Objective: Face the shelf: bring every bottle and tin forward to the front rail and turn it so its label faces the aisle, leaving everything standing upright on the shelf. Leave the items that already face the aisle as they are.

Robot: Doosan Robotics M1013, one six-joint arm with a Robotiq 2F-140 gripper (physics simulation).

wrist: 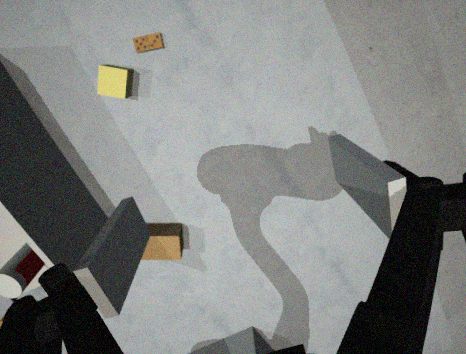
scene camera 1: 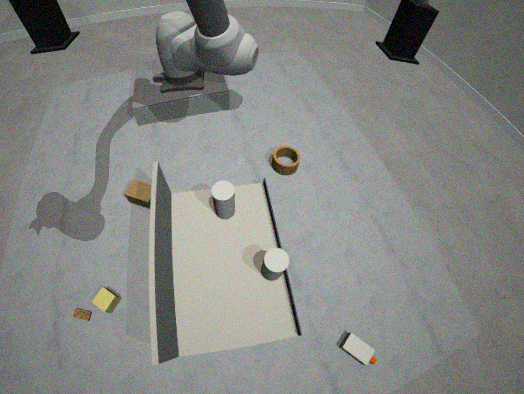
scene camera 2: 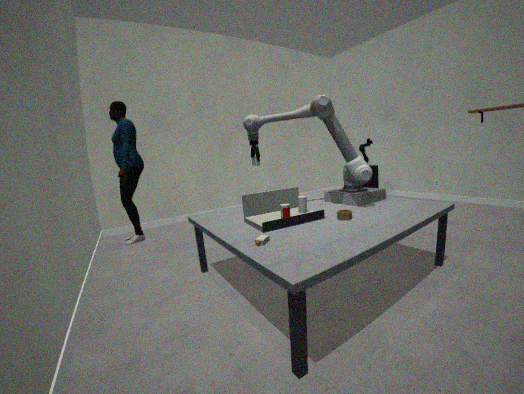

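Where they show: gripper, fingertip midpoint: (wrist: 234, 188) (scene camera 2: 256, 165); arm's base, origin of the base link: (scene camera 1: 184, 79) (scene camera 2: 353, 191).
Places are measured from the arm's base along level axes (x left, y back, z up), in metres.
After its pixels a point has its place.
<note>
The shelf (scene camera 1: 230, 305) {x 0.175, y -0.879, z -0.056 m} (scene camera 2: 270, 204) {x 0.027, y -0.789, z 0.002 m} has a tall back panel and a low black front rail (scene camera 1: 292, 305) {x 0.327, y -0.895, z -0.041 m} (scene camera 2: 295, 220) {x 0.319, y -0.745, z -0.060 m}. One white-topped tin (scene camera 1: 223, 200) {x 0.172, y -0.638, z 0.052 m} (scene camera 2: 302, 204) {x 0.198, y -0.623, z 0.004 m} (wrist: 11, 286) {x 0.161, y -0.606, z 0.053 m} stands upright, set back from the rail near the robot-side end; its red label shows on the side toward the back panel and its plain side faces the aisle. Another tin (scene camera 1: 275, 263) {x 0.284, y -0.804, z 0.043 m} (scene camera 2: 285, 211) {x 0.314, y -0.807, z 0.006 m} stands upright close to the rail, its red label facing the aisle. My gripper (scene camera 2: 256, 162) {x -0.323, y -0.754, z 0.278 m} (wrist: 234, 188) {x -0.323, y -0.754, z 0.278 m} is open and empty, high above and behind the back panel; it does not show in scene camera 1.
A white bottle-like item (scene camera 1: 358, 348) {x 0.489, y -1.027, z -0.063 m} (scene camera 2: 262, 240) {x 0.529, y -1.042, z -0.065 m} with an orange cap lies on the table outside the rail. A wooden ring (scene camera 1: 286, 160) {x 0.404, y -0.385, z -0.088 m} (scene camera 2: 344, 215) {x 0.421, y -0.447, z -0.058 m} is near the robot-side end. Behind the panel lie a wooden block (scene camera 1: 138, 193) {x -0.097, y -0.546, z -0.041 m} (wrist: 162, 247) {x -0.103, y -0.533, z -0.041 m}, yellow block (scene camera 1: 106, 299) {x -0.149, y -0.859, z -0.053 m} (wrist: 113, 81) {x -0.161, y -0.858, z -0.053 m} and speckled piece (scene camera 1: 82, 314) {x -0.231, y -0.896, z -0.083 m} (wrist: 149, 43) {x -0.236, y -0.893, z -0.083 m}.
</note>
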